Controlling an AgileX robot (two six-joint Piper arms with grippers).
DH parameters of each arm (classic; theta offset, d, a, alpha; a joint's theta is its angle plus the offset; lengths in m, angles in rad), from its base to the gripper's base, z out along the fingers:
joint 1: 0 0.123 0 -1.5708
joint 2: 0.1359 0 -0.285 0
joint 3: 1.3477 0 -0.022 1.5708
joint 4: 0 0.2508 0 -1.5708
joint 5: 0 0 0.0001 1.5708
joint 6: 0 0.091 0 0
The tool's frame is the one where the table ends.
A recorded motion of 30 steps. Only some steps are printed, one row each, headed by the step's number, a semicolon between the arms.
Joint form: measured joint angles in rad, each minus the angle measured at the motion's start. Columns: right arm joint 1, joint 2, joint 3, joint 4, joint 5, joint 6; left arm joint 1, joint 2, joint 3, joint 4, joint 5, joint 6.
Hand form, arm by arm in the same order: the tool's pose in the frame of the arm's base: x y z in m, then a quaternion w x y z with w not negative. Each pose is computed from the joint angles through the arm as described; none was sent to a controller.
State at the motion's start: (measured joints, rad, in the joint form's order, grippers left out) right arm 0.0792 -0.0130 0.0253 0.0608 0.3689 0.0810; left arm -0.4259 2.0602 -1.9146 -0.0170 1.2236 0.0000
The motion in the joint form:
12: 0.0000 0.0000 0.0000 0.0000 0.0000 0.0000; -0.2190 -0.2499 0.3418 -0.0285 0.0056 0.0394
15: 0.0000 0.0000 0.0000 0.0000 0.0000 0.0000; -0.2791 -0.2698 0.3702 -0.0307 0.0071 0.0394
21: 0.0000 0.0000 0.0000 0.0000 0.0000 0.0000; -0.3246 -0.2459 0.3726 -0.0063 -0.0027 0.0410
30: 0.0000 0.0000 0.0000 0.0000 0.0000 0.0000; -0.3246 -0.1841 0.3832 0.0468 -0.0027 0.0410
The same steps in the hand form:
12: 0.0523 0.0062 0.1722 0.59167 0.01696 0.80267 0.07327; 0.2957 -0.2273 0.2831 0.08455 0.32868 0.93935 -0.04953
15: 0.0523 0.0062 0.1722 0.59167 0.01696 0.80267 0.07327; 0.2766 -0.2407 0.2828 0.07798 0.35659 0.92958 -0.05141
21: 0.0523 0.0062 0.1722 0.59167 0.01696 0.80267 0.07327; 0.2699 -0.2544 0.2734 0.07327 0.38133 0.92070 -0.03913
30: 0.0523 0.0062 0.1722 0.59167 0.01696 0.80267 0.07327; 0.2783 -0.2560 0.2475 0.04824 0.38916 0.91990 -0.00271

